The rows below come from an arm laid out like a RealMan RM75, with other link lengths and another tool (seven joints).
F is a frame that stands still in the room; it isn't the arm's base.
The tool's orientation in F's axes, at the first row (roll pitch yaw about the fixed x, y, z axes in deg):
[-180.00, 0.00, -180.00]
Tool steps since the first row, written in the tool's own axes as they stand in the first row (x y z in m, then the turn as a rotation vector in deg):
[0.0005, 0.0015, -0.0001, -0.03, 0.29, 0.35]
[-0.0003, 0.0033, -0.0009, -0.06, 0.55, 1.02]
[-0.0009, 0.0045, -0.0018, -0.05, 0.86, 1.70]
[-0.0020, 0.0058, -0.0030, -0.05, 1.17, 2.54]
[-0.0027, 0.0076, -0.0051, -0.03, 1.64, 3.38]
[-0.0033, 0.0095, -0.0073, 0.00, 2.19, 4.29]
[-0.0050, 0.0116, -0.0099, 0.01, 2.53, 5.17]
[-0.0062, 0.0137, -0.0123, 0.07, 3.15, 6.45]
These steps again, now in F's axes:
[-0.0005, 0.0015, 0.0001, 0.03, 0.29, -0.35]
[0.0003, 0.0033, 0.0009, 0.06, 0.55, -1.02]
[0.0009, 0.0045, 0.0018, 0.05, 0.86, -1.70]
[0.0020, 0.0058, 0.0030, 0.05, 1.17, -2.54]
[0.0027, 0.0076, 0.0051, 0.03, 1.64, -3.38]
[0.0033, 0.0095, 0.0073, 0.00, 2.19, -4.29]
[0.0050, 0.0116, 0.0099, -0.01, 2.53, -5.17]
[0.0062, 0.0137, 0.0123, -0.07, 3.15, -6.45]

